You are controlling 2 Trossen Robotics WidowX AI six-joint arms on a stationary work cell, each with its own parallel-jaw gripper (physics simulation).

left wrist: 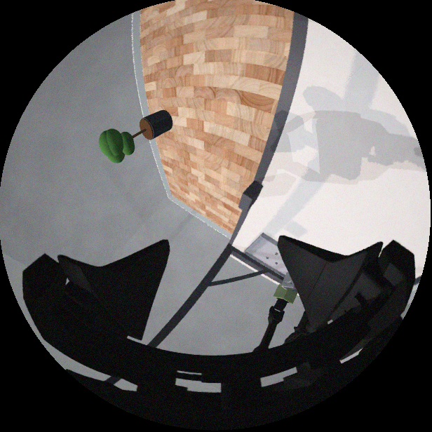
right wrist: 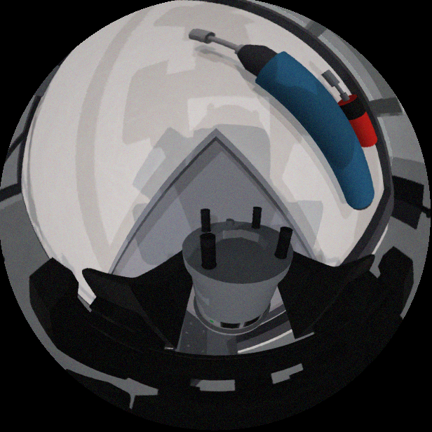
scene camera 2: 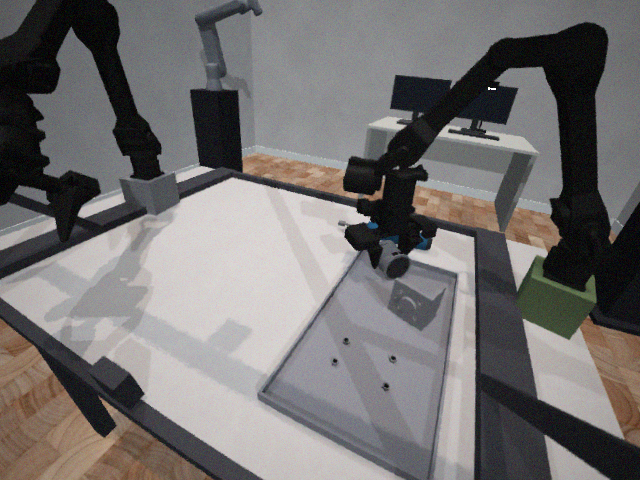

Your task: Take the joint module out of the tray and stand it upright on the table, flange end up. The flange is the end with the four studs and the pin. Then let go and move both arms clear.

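Places are measured from the left arm's base along level axes (x ahead, y left, z up), in centimetres.
Pixels of known places: left gripper, between the fingertips: [scene camera 2: 24,236]; right gripper, between the fingertips: [scene camera 2: 385,265]; left arm's base, origin of its link: [scene camera 2: 147,175]; right arm's base, origin of its link: [scene camera 2: 563,276].
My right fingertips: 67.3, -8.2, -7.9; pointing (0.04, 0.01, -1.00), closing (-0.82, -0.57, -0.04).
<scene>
For each thing: its middle in the pictures, then the offset to it from my right fingertips, as dx, dy, dz. "spot": a spot on its surface instead.
- grey joint module, middle of its body: [scene camera 2: 388,258] +0.2, -0.4, +2.3
- tray, middle of its body: [scene camera 2: 383,321] +0.9, -16.3, -0.5
- blue-handled tool, a spot on its surface: [scene camera 2: 424,242] spot: +8.3, +10.6, +1.6
- grey bracket, middle of its body: [scene camera 2: 414,299] +5.5, -12.5, +2.6
- dark block, middle of its body: [scene camera 2: 116,382] -30.3, -40.1, +1.8
The grey joint module [scene camera 2: 386,250] [right wrist: 235,297] lies on its side at the tray's far corner. Its dark round end faces scene camera 2; the four studs and small pin on its flange show in the right wrist view. The tray [scene camera 2: 306,356] [right wrist: 215,172] [left wrist: 261,244] is grey and shallow. My right gripper [scene camera 2: 390,257] [right wrist: 232,247] is shut on the joint module, with a finger against each side of its body. My left gripper [left wrist: 224,244] is open and empty, high over the table's left side; one finger shows in scene camera 2.
A blue-handled tool [right wrist: 317,112] [scene camera 2: 424,242] and a red one [right wrist: 363,126] lie beyond the tray. A grey bracket [scene camera 2: 416,306] stands in the tray near the module, with several small nuts nearer the front. A dark block [scene camera 2: 116,382] sits on the table's front-left edge.
</scene>
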